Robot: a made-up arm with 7 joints.
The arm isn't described. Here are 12 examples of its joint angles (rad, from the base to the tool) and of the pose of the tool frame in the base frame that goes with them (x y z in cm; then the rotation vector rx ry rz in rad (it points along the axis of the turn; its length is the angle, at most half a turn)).
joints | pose
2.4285 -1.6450 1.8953 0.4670 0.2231 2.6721 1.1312 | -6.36 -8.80 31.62 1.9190 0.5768 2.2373
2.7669 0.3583 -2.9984 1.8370 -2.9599 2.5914 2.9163 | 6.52 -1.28 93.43 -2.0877 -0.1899 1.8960
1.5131 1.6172 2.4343 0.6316 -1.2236 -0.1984 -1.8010 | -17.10 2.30 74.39 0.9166 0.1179 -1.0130
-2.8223 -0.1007 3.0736 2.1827 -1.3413 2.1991 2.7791 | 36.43 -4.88 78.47 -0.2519 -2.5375 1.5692
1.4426 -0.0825 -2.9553 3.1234 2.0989 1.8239 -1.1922 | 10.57 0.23 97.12 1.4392 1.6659 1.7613
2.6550 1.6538 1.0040 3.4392 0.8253 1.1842 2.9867 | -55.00 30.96 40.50 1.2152 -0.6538 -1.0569
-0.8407 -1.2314 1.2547 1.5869 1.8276 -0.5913 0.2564 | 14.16 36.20 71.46 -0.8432 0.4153 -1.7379
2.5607 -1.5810 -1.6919 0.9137 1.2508 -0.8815 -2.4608 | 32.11 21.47 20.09 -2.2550 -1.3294 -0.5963
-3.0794 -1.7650 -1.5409 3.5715 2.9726 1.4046 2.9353 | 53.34 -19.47 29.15 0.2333 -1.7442 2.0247
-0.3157 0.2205 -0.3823 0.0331 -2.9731 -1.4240 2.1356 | 4.00 -0.35 40.34 -1.6685 -0.0327 1.0767
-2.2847 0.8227 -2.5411 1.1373 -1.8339 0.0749 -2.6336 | -14.87 32.74 70.85 -1.2635 0.0200 -0.3414
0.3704 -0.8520 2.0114 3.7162 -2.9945 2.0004 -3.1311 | -11.56 -28.92 74.29 0.8221 1.7098 0.4983
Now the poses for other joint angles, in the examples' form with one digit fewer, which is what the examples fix.
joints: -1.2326 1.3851 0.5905 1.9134 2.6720 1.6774 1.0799
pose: 42.1 -45.2 21.7 0.738 0.239 0.466
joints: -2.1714 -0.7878 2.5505 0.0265 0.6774 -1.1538 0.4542
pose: 24.6 -2.7 26.4 2.293 -0.331 1.189
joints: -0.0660 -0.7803 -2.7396 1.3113 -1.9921 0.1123 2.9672
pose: -43.1 -22.4 21.1 -1.116 -2.413 0.666
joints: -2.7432 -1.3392 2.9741 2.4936 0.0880 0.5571 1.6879
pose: 64.0 21.8 26.4 -2.058 1.627 -0.529
